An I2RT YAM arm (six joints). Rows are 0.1 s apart.
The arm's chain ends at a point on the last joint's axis. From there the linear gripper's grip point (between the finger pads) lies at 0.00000 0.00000 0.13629 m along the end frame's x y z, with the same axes.
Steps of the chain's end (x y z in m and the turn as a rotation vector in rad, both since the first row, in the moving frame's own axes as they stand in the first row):
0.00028, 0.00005, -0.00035, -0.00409, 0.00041, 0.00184
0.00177, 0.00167, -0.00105, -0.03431, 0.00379, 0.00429
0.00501, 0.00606, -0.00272, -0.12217, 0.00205, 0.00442
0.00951, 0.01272, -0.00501, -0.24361, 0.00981, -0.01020
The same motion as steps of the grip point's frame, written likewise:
0.00034, 0.00061, -0.00035, -0.00409, 0.00041, 0.00184
0.00228, 0.00635, -0.00113, -0.03431, 0.00379, 0.00429
0.00525, 0.02267, -0.00374, -0.12217, 0.00205, 0.00442
0.01100, 0.04559, -0.00904, -0.24361, 0.00981, -0.01020

